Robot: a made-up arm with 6 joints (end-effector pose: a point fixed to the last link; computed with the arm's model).
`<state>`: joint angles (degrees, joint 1 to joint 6).
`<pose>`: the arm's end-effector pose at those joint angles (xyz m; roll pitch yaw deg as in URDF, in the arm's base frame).
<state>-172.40 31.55 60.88 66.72 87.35 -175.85</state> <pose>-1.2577 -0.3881 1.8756 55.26 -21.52 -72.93</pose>
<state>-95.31 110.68 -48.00 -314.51 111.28 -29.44</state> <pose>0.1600 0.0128 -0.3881 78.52 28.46 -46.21</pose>
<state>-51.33 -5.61 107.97 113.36 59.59 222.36</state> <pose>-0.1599 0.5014 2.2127 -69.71 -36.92 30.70</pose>
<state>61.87 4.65 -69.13 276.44 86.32 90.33</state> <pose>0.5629 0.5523 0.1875 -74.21 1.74 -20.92</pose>
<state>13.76 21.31 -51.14 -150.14 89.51 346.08</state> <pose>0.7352 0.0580 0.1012 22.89 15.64 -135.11</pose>
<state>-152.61 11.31 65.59 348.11 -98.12 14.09</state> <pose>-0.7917 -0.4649 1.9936 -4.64 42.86 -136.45</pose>
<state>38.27 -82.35 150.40 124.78 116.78 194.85</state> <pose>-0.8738 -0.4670 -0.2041 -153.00 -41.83 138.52</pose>
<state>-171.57 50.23 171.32 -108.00 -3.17 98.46</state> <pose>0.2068 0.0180 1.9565 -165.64 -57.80 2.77</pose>
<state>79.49 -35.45 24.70 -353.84 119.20 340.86</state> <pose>-0.0373 -0.0786 2.0938 -157.80 -0.51 -105.88</pose>
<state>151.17 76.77 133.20 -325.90 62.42 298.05</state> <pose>-1.0380 0.4363 1.8837 -87.56 -52.34 -83.25</pose>
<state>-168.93 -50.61 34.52 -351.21 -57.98 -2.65</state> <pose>0.2212 0.0747 2.1382 1.81 -27.20 -177.31</pose>
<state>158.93 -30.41 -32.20 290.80 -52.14 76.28</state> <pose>-1.0645 0.2219 1.1898 2.04 17.42 -150.40</pose>
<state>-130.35 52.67 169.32 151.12 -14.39 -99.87</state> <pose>0.0746 0.1319 1.9713 119.64 -50.18 60.45</pose>
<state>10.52 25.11 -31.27 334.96 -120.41 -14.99</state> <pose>0.9545 0.2656 0.3292 -178.56 0.64 169.11</pose>
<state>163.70 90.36 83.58 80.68 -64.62 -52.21</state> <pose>-1.8529 0.7629 0.5689 -40.00 11.30 98.31</pose>
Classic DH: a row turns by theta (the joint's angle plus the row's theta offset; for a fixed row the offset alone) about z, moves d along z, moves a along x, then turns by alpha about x. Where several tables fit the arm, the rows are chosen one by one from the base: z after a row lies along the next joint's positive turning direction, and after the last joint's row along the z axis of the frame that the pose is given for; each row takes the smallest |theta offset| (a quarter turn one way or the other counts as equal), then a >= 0, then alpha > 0; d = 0 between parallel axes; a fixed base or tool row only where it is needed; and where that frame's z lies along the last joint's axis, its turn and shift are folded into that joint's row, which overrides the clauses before.
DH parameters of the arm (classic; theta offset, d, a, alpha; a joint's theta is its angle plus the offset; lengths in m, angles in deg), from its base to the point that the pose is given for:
joint 1: 0 0.537 0.168 -90
joint 2: -90 0 0.634 180
joint 3: 0 0 0.211 -90
joint 4: 0 -1.076 0 90
joint 5: 0 0 0 -90
joint 6: 90 -0.238 0 90
tool (fixed): -90 0 0 0

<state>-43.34 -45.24 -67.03 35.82 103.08 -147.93</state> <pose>0.6859 -0.4607 0.9745 77.31 -54.83 38.37</pose>
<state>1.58 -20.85 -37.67 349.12 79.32 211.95</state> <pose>1.1428 -0.0126 1.2272 169.55 -60.47 -20.53</pose>
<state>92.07 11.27 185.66 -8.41 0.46 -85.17</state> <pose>0.0377 -1.0359 1.0754 -86.43 -5.15 -87.86</pose>
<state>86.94 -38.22 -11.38 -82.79 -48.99 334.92</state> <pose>-0.1357 0.7985 1.7596 90.01 -12.23 136.94</pose>
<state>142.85 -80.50 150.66 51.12 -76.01 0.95</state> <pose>0.9987 -0.5311 -0.2827 149.21 -11.17 13.20</pose>
